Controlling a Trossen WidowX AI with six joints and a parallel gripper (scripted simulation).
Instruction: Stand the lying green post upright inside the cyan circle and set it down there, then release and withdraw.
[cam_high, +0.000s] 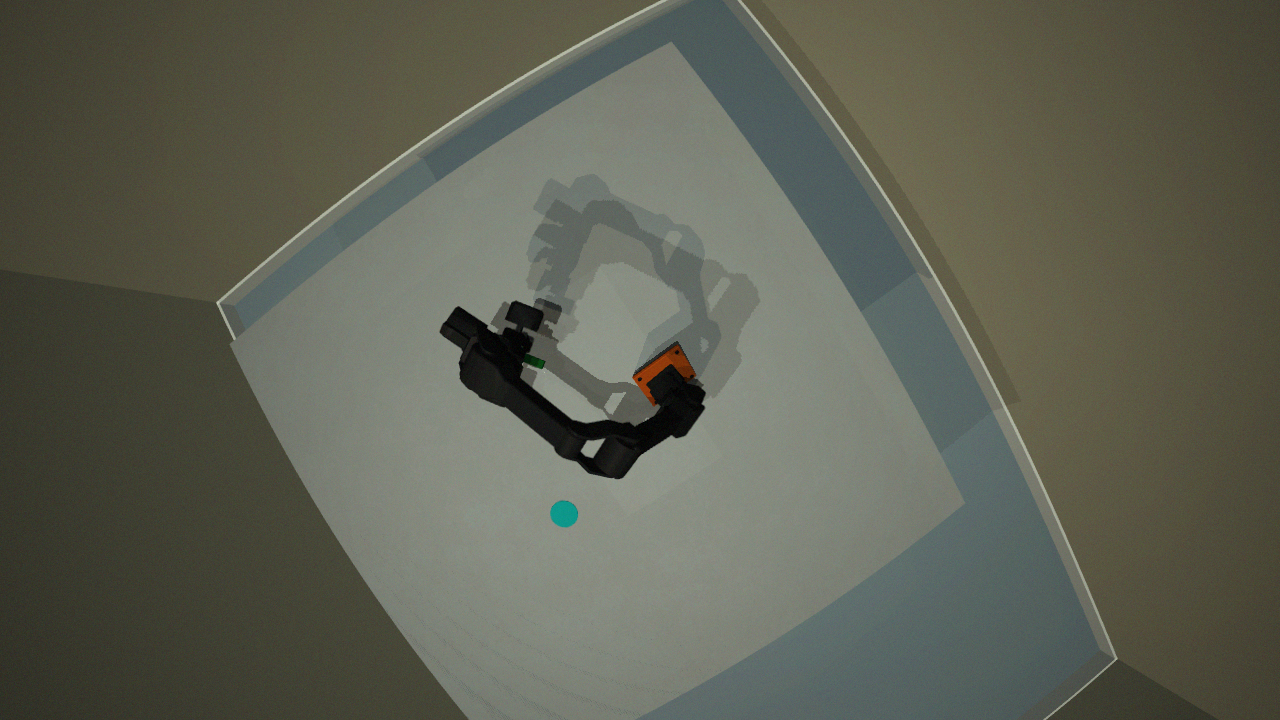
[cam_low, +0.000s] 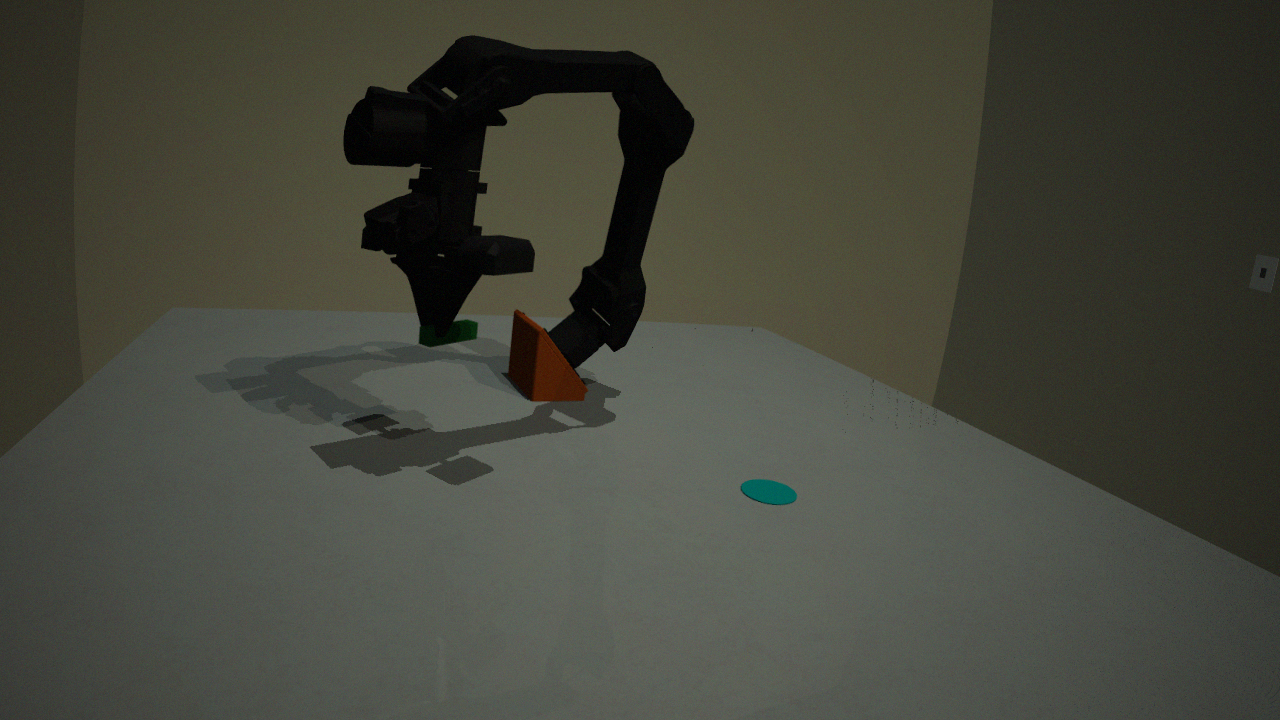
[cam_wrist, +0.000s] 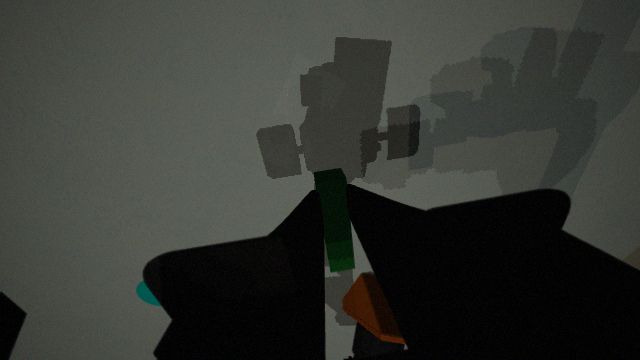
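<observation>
The cyan circle is 310 mm to the left of my gripper tip, 160 mm ahead of it and 120 mm below it. The rest, counted from my gripper tip: green post (20 mm to the left, 10 mm behind).
</observation>
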